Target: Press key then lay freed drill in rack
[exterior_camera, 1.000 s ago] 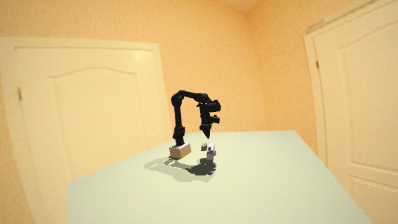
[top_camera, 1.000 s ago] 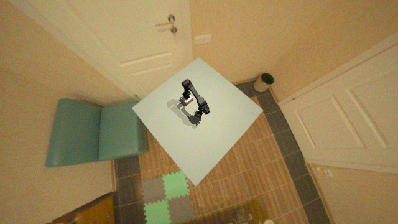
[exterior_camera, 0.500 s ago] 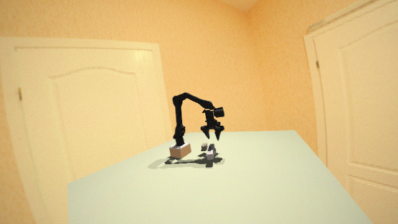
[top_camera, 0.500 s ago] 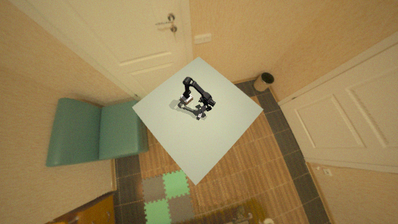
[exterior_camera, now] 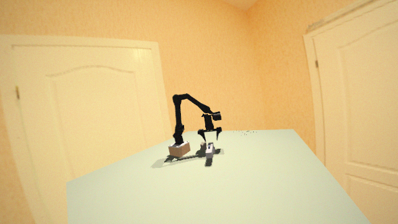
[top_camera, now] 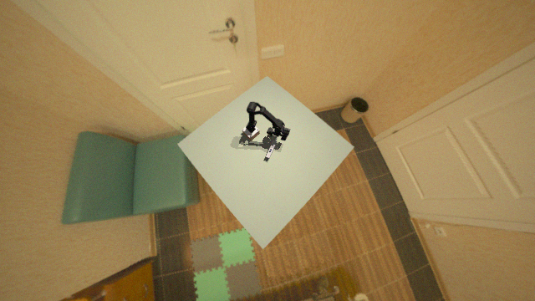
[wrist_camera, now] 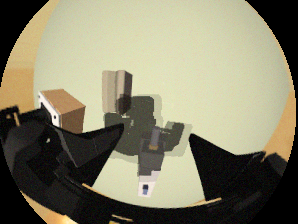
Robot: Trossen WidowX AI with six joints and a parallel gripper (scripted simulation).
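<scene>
The drill is 2 cm ahead of my gripper tip, 6 cm to the right of it and 1 cm below it. Also, from my gripper tip: small grey-brown block 9 cm behind, 1 cm to the left, 5 cm below.
</scene>
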